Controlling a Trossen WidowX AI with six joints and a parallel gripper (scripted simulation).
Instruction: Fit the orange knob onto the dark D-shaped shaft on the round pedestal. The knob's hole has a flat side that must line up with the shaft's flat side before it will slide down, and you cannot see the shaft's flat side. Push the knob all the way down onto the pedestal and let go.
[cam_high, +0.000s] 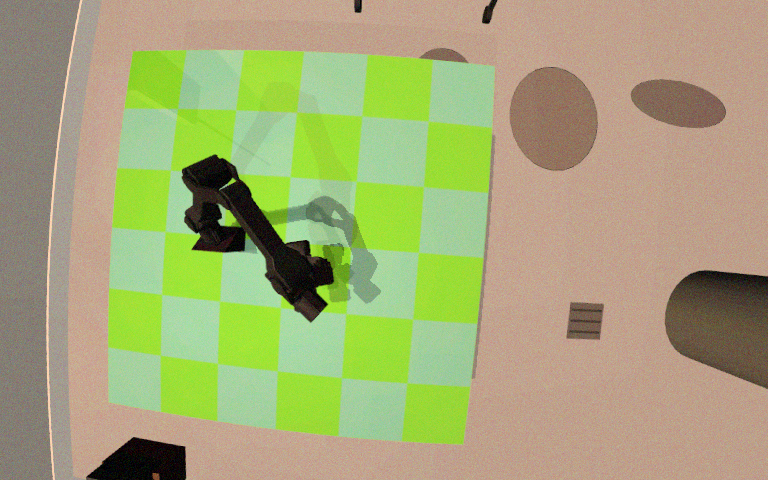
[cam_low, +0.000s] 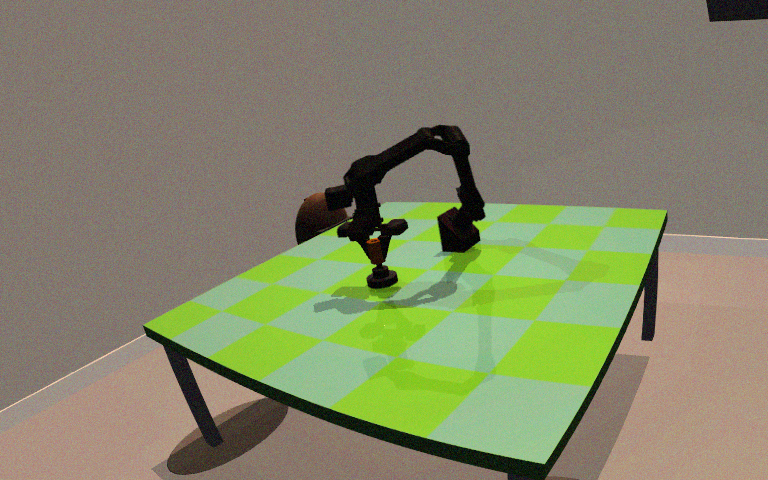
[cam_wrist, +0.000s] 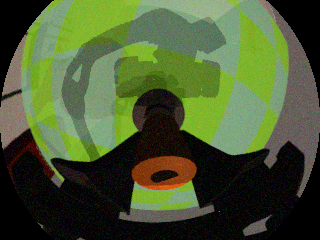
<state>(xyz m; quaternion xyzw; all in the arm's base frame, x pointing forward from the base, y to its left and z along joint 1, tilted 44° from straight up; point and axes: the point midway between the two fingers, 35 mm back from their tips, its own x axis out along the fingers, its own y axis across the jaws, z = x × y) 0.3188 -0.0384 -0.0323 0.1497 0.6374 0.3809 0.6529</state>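
The orange knob is 2 cm above my gripper tip. From my gripper tip the other things lie so: dark round pedestal (4 cm below).
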